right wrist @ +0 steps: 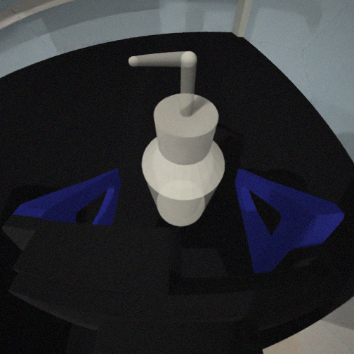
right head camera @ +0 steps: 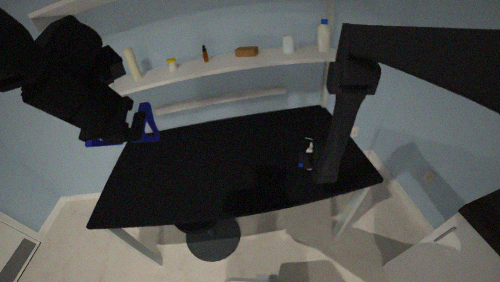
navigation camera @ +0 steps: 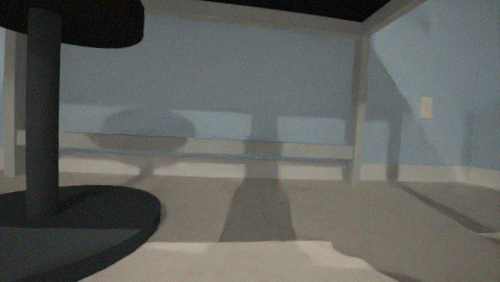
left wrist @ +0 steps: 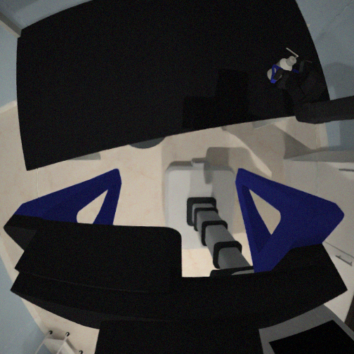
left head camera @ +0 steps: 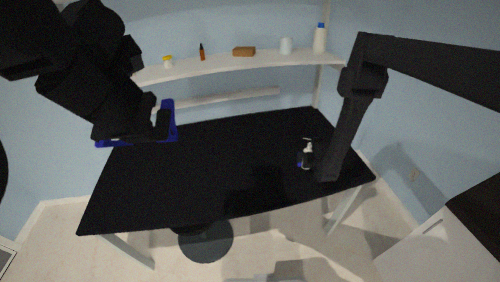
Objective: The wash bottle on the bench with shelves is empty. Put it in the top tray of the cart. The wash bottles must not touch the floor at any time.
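Places are measured from the left arm's base along level axes (x right, y ahead, z up), in millimetres.
Where they show: left gripper, fingertip midpoint: (right head camera: 139, 139) (left head camera: 154, 139).
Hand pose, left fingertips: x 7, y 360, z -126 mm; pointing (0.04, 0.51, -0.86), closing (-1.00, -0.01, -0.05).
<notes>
Things, the pixels of their top centre, and the offset from my left fingertips. Level surfaces: height alone.
- white wash bottle, middle of its top: (right head camera: 312, 138) (left head camera: 310, 138) dx +442, dy +408, dz -348 mm
- black bench top, its level: dz -521 mm
- brown block, middle of its top: (left head camera: 244, 48) (right head camera: 246, 48) dx +147, dy +806, dz -25 mm
- blue-capped bottle, middle of its top: (right head camera: 324, 19) (left head camera: 321, 22) dx +583, dy +857, dz +113 mm
The white wash bottle (left head camera: 308, 146) (right head camera: 310, 146) (left wrist: 288, 63) (right wrist: 183, 150), with a bent spout, stands upright on the black bench top (left head camera: 200, 170) (right head camera: 200, 170) (left wrist: 125, 75) (right wrist: 75, 100), towards its right end. My right gripper (left head camera: 304, 159) (right head camera: 305, 160) (left wrist: 282, 67) is open; in the right wrist view its blue fingers stand on either side of the bottle, apart from it. It hides part of the bottle's body in the head views. My left gripper (left head camera: 136, 136) (right head camera: 121, 136) (left wrist: 178, 174) is open and empty, raised at the left. I cannot make out the cart in any view.
A wall shelf (left head camera: 225, 65) (right head camera: 225, 65) above the bench carries a brown block (left head camera: 244, 51), a blue-capped bottle (left head camera: 319, 40) and other small items. A round-based stool (left head camera: 205, 242) (navigation camera: 42, 125) stands at the bench front. A white cabinet (left head camera: 425, 250) stands at the lower right.
</notes>
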